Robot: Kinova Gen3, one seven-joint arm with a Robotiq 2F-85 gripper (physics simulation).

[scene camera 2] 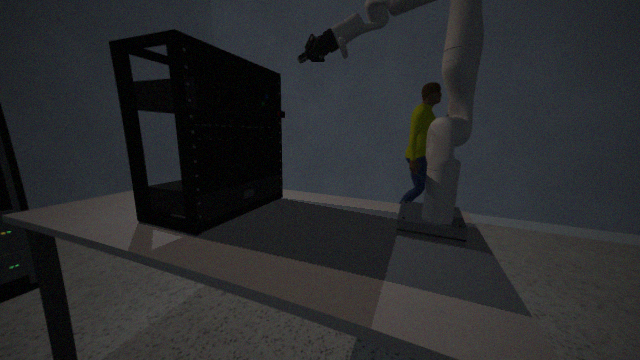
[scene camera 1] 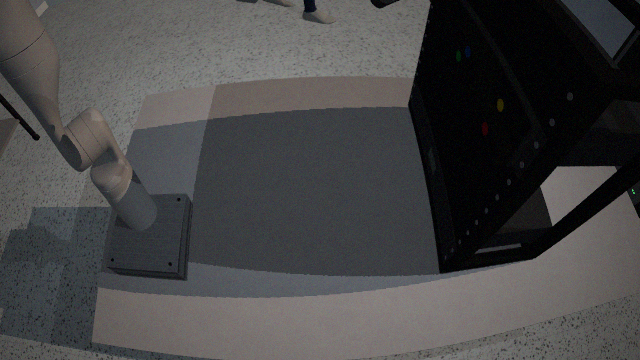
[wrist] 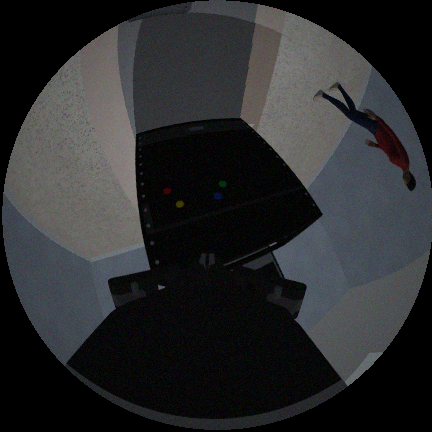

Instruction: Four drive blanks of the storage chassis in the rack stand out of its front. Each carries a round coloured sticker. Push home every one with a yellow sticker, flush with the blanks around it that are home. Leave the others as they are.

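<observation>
The black rack [scene camera 1: 582, 211] [scene camera 2: 187, 150] [wrist: 141, 175] holds the dark storage chassis. The yellow sticker [scene camera 1: 500, 105] [wrist: 180, 204] is near the red sticker [scene camera 1: 484, 129] [wrist: 167, 191]. The green sticker [scene camera 1: 458, 56] [scene camera 2: 263, 104] [wrist: 222, 184] and blue sticker [scene camera 1: 467, 51] [wrist: 218, 196] sit together farther along. In scene camera 2 the red-marked blank [scene camera 2: 282, 114] juts past the rack's edge; the yellow sticker does not show there. The dark front hides how far the yellow-marked blank stands out. My gripper [scene camera 2: 301, 58] [wrist: 207, 261] is shut and empty, in the air away from the rack front.
The rack stands on a table [scene camera 1: 300, 320] [scene camera 2: 300, 280] opposite the arm's base plate [scene camera 1: 150, 255] [scene camera 2: 432, 232]. A person in yellow [scene camera 2: 419, 130] is behind the arm in scene camera 2. A person in red [wrist: 390, 145] shows in the wrist view.
</observation>
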